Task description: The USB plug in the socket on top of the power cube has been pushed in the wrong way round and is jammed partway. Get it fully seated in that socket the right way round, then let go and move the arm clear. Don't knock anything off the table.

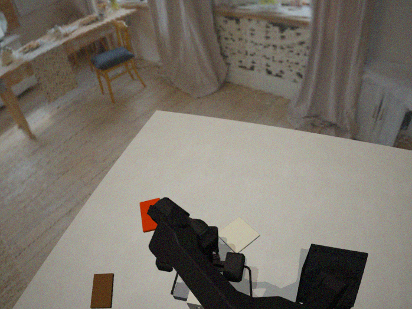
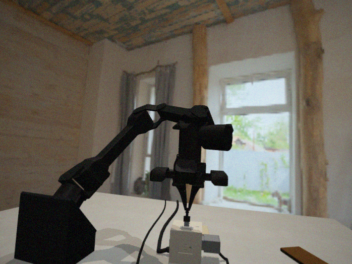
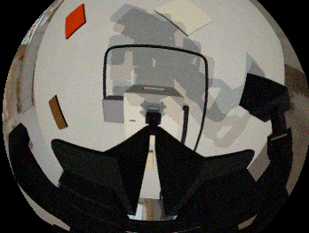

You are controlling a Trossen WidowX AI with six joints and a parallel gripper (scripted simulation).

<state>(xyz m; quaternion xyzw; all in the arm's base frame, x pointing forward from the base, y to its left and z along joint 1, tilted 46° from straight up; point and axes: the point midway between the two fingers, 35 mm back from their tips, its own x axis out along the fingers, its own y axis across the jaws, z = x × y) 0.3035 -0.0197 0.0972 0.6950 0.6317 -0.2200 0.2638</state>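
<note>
Now: gripper tip 2 cm above the black USB plug. From my gripper tip the other things lie so: brown card: 31 cm ahead, 6 cm to the left, 11 cm below; orange card: 25 cm ahead, 23 cm to the right, 11 cm below.
</note>
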